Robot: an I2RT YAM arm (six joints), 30 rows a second.
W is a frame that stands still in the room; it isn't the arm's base.
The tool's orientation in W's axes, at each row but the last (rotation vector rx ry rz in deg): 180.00, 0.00, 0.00; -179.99, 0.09, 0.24; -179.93, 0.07, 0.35; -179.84, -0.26, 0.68; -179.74, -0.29, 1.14; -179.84, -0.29, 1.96; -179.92, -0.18, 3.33
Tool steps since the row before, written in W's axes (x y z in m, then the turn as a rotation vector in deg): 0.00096, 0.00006, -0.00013, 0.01, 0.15, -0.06; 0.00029, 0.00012, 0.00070, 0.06, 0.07, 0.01; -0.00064, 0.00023, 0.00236, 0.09, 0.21, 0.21; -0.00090, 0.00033, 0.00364, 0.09, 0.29, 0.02; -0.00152, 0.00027, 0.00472, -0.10, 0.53, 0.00; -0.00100, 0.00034, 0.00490, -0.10, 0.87, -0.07; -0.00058, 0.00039, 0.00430, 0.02, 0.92, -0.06
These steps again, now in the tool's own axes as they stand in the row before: 0.00096, -0.00006, 0.00013, 0.01, -0.15, 0.06; 0.00029, -0.00012, -0.00070, 0.06, -0.07, -0.01; -0.00065, -0.00023, -0.00236, 0.09, -0.21, -0.21; -0.00093, -0.00034, -0.00363, 0.09, -0.29, -0.02; -0.00158, -0.00030, -0.00470, -0.10, -0.53, 0.00; -0.00111, -0.00036, -0.00488, -0.10, -0.87, 0.07; -0.00074, -0.00039, -0.00428, 0.02, -0.92, 0.06
